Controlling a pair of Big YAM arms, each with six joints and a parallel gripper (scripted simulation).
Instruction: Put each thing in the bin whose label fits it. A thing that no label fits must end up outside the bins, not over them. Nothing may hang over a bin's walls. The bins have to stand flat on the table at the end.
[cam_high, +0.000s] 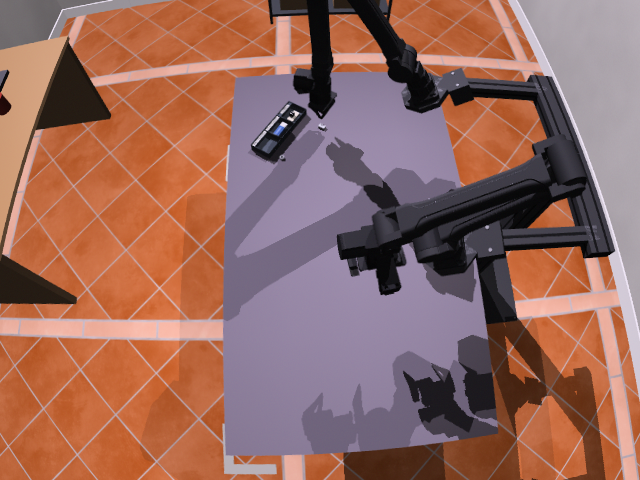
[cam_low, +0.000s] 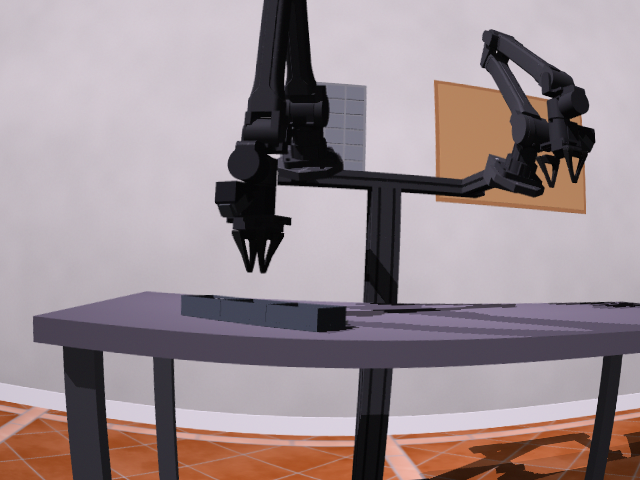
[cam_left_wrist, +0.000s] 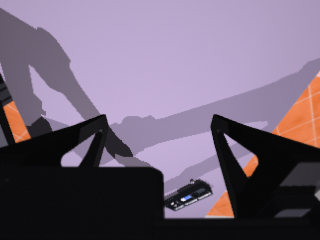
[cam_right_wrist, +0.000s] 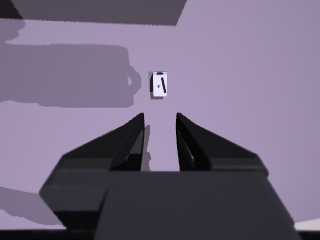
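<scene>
The bin row is 160 mm ahead of my right hand, 70 mm below it and 10 mm to the left of it. Also, from my right hand: white card: 110 mm ahead, 70 mm below, 50 mm to the right.
</scene>
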